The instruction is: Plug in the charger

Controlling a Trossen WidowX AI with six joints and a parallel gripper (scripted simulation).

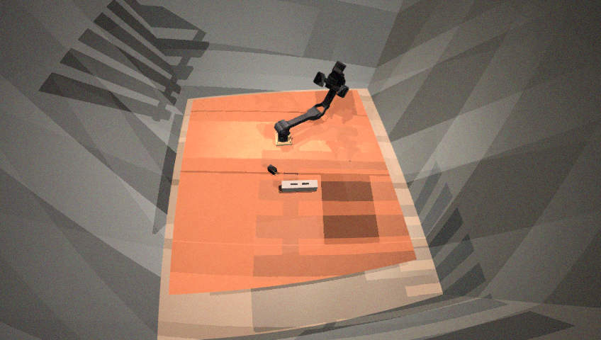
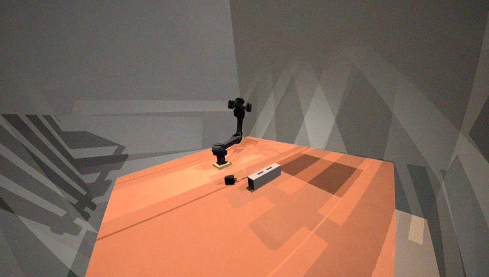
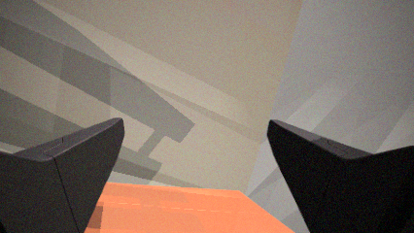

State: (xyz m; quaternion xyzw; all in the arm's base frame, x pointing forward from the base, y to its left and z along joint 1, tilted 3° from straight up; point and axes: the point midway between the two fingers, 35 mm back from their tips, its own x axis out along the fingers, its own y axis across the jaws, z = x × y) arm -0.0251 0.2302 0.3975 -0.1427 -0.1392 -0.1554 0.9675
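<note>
The black two-prong charger is 240 mm ahead of my gripper tip, 290 mm to the right of it and 400 mm below it.
</note>
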